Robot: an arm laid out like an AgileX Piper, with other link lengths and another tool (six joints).
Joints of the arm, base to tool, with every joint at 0 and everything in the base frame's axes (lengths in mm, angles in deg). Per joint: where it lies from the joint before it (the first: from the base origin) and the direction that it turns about. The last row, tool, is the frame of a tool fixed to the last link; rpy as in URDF.
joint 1: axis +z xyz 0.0 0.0 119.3
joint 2: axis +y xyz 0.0 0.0 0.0
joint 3: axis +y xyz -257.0 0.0 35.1
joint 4: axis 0.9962 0 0.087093 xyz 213.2 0.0 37.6
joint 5: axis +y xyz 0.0 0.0 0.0
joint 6: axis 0.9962 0 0.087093 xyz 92.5 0.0 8.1
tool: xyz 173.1 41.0 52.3 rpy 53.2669 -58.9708 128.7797
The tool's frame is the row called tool.
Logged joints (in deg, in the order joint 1, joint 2, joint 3, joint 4, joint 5, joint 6), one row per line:
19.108 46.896 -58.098 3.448 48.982 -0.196
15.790 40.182 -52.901 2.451 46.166 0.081
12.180 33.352 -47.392 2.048 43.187 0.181
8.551 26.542 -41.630 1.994 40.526 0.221
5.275 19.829 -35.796 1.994 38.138 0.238
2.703 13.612 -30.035 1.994 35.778 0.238
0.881 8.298 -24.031 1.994 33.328 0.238
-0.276 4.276 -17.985 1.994 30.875 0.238
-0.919 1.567 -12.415 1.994 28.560 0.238
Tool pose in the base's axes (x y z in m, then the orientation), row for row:
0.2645 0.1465 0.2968 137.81 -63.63 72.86
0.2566 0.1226 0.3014 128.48 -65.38 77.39
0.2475 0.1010 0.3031 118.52 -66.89 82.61
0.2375 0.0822 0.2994 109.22 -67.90 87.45
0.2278 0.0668 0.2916 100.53 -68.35 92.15
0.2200 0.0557 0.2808 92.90 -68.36 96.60
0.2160 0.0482 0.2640 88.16 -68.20 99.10
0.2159 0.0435 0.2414 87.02 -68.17 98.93
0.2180 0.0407 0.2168 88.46 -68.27 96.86
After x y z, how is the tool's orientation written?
As angles about the fixed x, y, z axes (roll, pitch, yaw), in degrees.
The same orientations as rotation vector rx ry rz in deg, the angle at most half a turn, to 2 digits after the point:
-131.28 -55.65 -100.99
-131.35 -51.71 -108.22
129.81 46.89 114.17
125.62 41.22 116.59
121.71 36.37 118.34
118.22 32.69 119.69
115.94 30.18 120.29
115.28 28.71 119.99
115.79 27.96 119.09

